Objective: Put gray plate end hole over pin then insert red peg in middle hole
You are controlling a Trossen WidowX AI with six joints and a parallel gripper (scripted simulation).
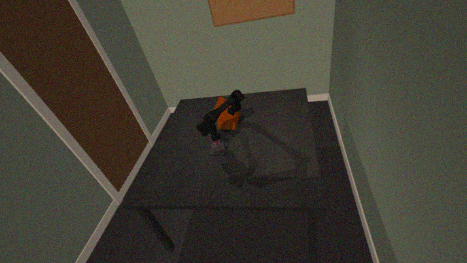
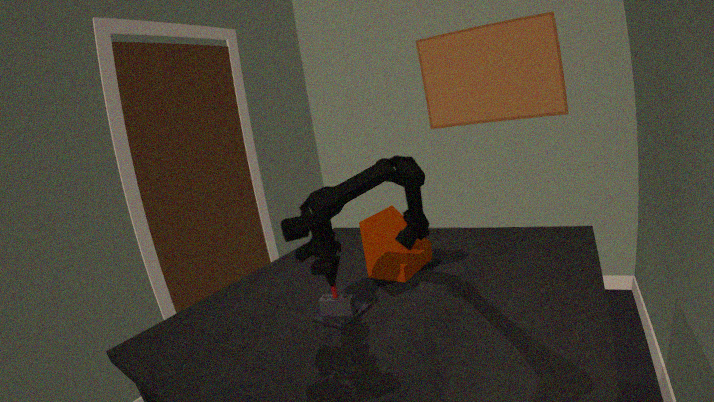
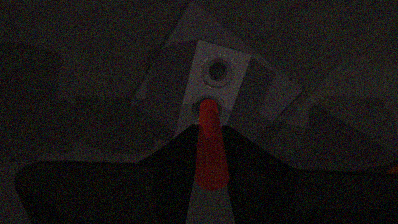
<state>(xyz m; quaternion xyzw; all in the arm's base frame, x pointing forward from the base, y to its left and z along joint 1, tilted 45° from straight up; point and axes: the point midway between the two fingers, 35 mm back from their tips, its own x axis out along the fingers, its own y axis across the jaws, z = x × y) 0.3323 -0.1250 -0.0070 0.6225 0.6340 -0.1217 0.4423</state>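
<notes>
Now: gripper tip right at the red peg. The rest, counted from my gripper tip: gray plate: 50 mm below; then dark base: 90 mm below, 20 mm to the left, 10 mm behind.
</notes>
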